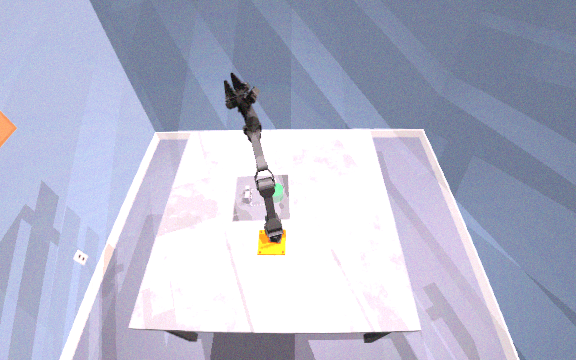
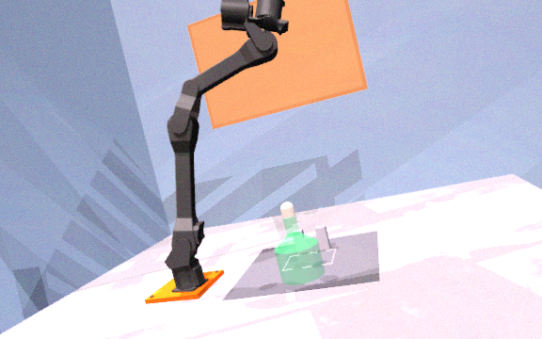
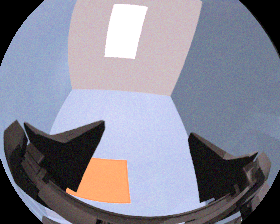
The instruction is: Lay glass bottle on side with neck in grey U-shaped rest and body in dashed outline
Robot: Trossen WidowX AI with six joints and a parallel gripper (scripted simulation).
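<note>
My gripper tip is now 5 cm past the green glass bottle, 16 cm to the left of it and 63 cm above it. Round my gripper tip: grey mat (7 cm behind, 9 cm to the right, 73 cm below).
</note>
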